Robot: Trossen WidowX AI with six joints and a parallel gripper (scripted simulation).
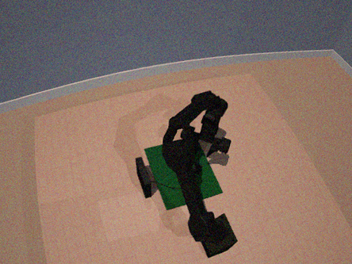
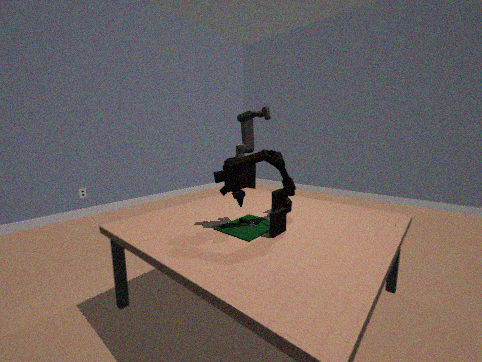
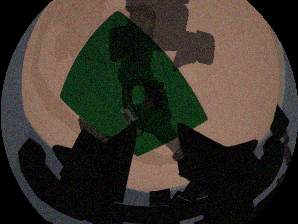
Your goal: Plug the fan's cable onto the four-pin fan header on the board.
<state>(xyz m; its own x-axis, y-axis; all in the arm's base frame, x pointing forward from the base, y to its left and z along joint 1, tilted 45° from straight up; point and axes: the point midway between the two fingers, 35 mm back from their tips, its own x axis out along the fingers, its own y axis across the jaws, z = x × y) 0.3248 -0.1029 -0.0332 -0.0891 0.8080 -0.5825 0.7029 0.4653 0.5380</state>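
Now: the black plug 10 mm behind my gripper tip, 10 mm to the left of it and 90 mm below it. The rest, counted from my gripper tip: dark fan (10 mm ahead, 230 mm to the left, 40 mm below); green circuit board (10 mm ahead, 70 mm to the left, 120 mm below); pale fan header (80 mm to the left, 100 mm below).
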